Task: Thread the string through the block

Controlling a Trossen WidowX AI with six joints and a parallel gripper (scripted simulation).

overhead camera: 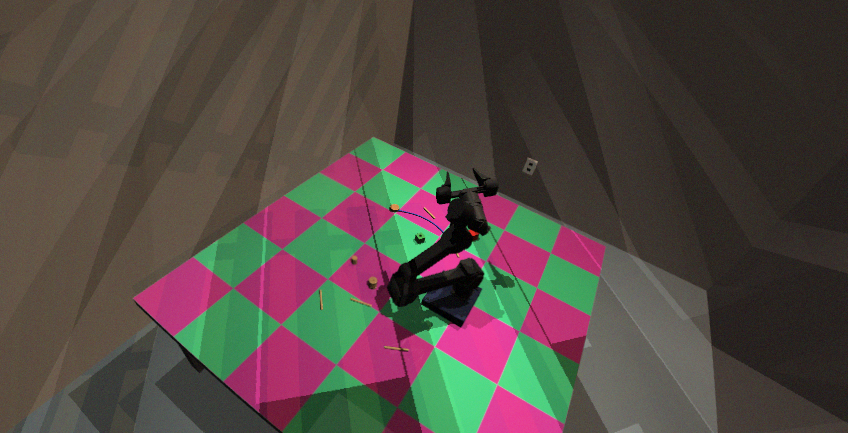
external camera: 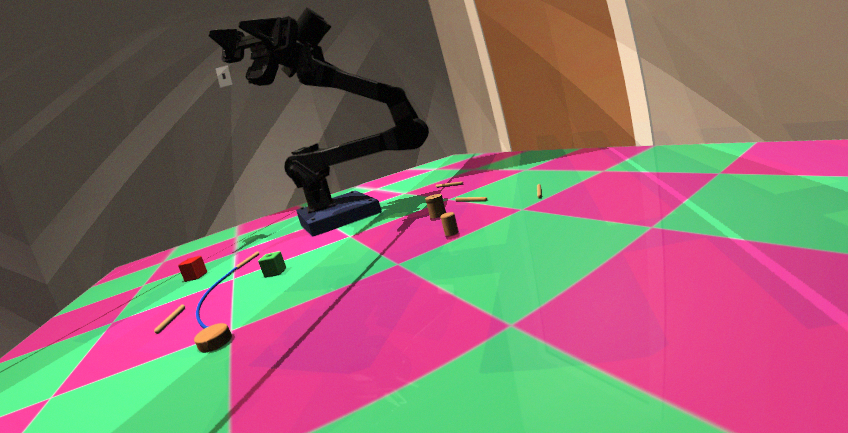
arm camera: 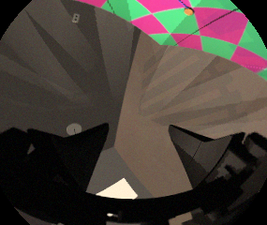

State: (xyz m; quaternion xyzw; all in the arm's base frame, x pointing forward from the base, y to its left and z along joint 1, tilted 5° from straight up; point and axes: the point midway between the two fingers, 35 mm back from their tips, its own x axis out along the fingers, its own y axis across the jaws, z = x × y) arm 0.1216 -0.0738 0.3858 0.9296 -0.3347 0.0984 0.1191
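The green block lies 41 cm below my gripper tip, 10 cm ahead of it and 1 cm to the right of it. Round my gripper tip: red cube (40 cm below, 19 cm to the right, 4 cm behind); round wooden button (41 cm below, 29 cm ahead, 7 cm to the right).
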